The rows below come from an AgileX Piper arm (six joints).
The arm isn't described. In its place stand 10 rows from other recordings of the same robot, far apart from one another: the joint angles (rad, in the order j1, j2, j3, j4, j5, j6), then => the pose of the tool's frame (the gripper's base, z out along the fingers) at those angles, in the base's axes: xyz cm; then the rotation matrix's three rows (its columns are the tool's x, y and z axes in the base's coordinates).
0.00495, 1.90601, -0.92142, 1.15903, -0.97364, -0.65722 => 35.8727 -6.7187 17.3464; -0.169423 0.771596 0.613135; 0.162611 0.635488 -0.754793; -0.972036 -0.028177 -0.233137
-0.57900, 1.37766, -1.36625, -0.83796, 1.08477, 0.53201 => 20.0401 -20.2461 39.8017; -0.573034 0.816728 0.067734; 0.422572 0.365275 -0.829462; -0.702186 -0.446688 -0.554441
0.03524, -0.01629, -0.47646, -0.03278, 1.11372, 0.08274 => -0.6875 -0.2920 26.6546; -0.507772 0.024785 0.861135; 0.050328 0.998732 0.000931; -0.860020 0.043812 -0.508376
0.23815, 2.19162, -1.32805, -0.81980, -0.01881, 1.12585 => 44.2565 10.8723 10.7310; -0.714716 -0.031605 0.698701; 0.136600 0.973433 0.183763; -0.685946 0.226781 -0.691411
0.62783, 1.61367, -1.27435, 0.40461, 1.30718, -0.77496 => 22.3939 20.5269 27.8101; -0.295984 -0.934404 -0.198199; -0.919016 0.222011 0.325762; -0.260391 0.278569 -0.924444
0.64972, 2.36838, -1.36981, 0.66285, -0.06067, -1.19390 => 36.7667 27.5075 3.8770; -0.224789 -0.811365 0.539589; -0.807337 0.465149 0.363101; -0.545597 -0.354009 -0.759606
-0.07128, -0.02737, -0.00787, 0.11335, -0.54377, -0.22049 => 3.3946 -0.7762 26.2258; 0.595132 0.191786 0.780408; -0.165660 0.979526 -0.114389; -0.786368 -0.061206 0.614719
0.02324, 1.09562, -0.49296, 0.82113, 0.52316, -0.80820 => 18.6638 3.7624 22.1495; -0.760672 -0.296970 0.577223; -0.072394 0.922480 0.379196; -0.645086 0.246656 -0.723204
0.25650, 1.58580, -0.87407, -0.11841, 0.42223, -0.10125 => 29.5955 7.3068 19.7432; -0.770181 -0.398624 0.497916; -0.416598 0.905516 0.080544; -0.482978 -0.145397 -0.863477
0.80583, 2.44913, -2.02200, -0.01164, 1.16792, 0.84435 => 34.1052 35.3875 11.9880; -0.998129 0.033267 0.051304; 0.035237 0.998657 0.037982; -0.049972 0.039719 -0.997961
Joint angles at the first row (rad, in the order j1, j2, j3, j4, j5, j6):
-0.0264, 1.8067, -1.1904, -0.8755, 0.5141, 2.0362
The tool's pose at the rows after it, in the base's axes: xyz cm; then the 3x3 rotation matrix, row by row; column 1 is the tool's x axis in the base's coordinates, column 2 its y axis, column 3 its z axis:
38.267 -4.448 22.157; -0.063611 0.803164 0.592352; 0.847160 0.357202 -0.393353; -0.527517 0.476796 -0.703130
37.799 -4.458 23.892; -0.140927 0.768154 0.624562; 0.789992 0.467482 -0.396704; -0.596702 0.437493 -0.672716
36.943 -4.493 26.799; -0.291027 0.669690 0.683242; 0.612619 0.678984 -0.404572; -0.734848 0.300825 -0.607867
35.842 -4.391 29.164; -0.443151 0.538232 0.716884; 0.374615 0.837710 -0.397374; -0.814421 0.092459 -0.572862
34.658 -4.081 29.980; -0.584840 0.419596 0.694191; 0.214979 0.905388 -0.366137; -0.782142 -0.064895 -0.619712
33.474 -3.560 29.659; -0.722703 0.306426 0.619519; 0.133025 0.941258 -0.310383; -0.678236 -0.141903 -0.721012
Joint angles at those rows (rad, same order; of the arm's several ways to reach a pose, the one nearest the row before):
-0.0264, 1.7928, -1.1904, -0.8755, 0.5141, 1.9568
-0.0264, 1.7480, -1.1904, -0.8835, 0.5141, 1.8304
-0.0264, 1.6743, -1.1904, -0.9225, 0.5061, 1.5721
-0.0264, 1.6071, -1.1916, -0.8878, 0.5094, 1.2233
-0.0264, 1.5640, -1.1916, -0.7196, 0.5556, 0.8544
-0.0264, 1.5427, -1.1916, -0.5044, 0.6537, 0.5325

